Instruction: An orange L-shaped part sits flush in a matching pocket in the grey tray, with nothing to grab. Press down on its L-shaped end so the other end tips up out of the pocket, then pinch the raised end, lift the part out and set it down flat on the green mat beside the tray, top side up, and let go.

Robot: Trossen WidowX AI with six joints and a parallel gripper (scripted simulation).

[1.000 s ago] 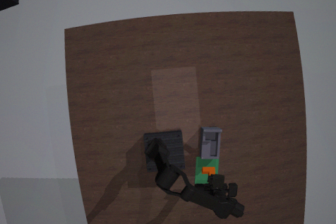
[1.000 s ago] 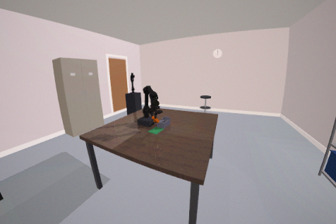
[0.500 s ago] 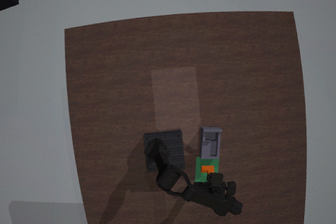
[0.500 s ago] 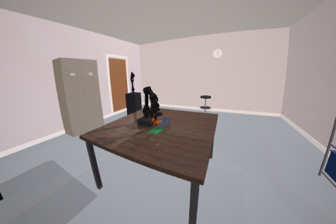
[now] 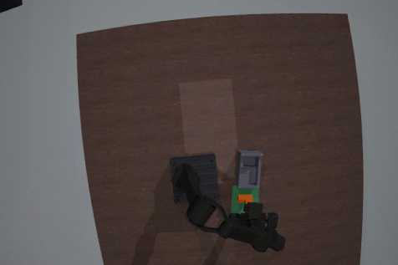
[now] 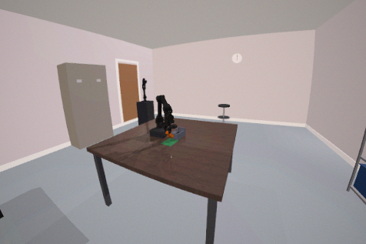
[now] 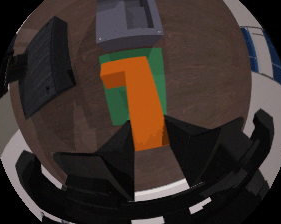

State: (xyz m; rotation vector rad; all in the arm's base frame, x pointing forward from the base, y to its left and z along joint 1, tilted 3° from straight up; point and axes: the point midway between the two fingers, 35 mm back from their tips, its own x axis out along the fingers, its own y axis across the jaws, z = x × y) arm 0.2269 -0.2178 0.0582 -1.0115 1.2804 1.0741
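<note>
My gripper tip is 3 cm to the right of the orange L-shaped part, 3 cm above it and 1 cm past it. From my gripper tip the other things lie so: green mat (12 cm below, 2 cm to the left).
</note>
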